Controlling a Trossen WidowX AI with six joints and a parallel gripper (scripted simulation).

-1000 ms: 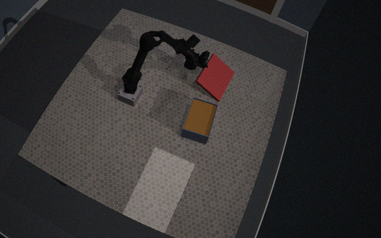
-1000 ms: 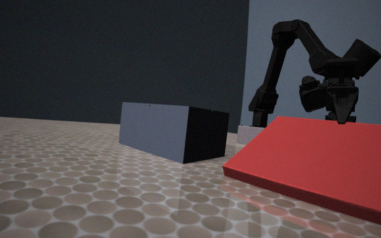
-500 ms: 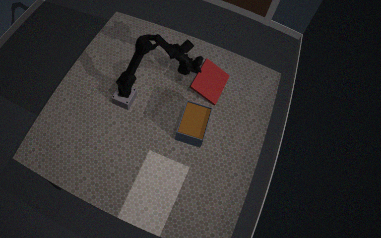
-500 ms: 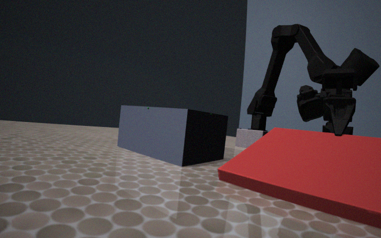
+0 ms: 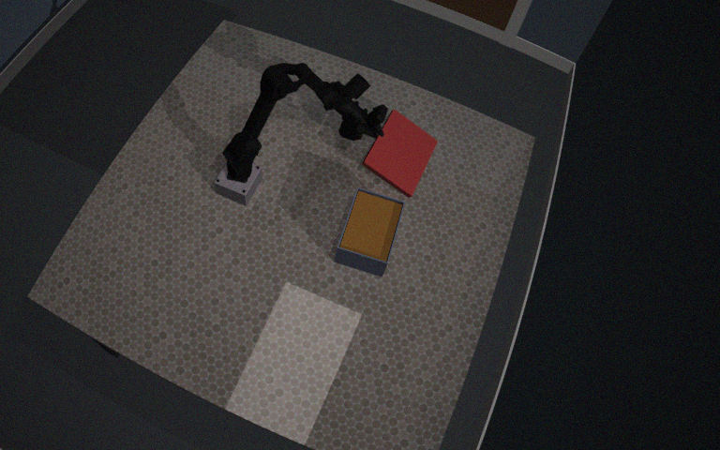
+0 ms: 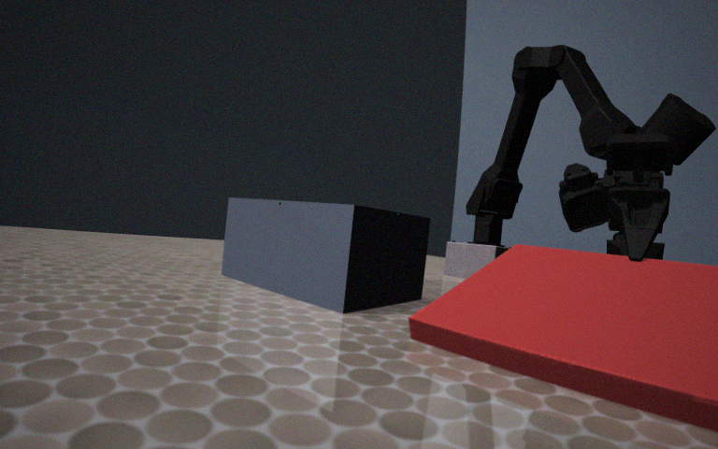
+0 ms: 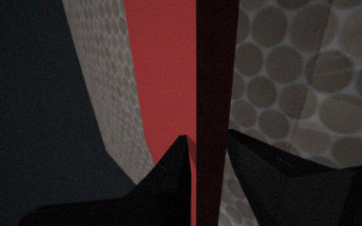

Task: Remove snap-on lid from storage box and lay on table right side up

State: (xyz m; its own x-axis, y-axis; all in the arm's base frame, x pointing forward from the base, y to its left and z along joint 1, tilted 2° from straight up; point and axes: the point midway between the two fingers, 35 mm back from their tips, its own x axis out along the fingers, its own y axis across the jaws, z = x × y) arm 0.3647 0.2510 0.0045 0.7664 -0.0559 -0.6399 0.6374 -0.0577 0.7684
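Right now my gripper tip is 80 mm short of the flat red lid, 20 mm to the left of it and 20 mm above it. The rest, counted from my gripper tip: blue-grey storage box (30 mm ahead, 330 mm to the right, 20 mm below).
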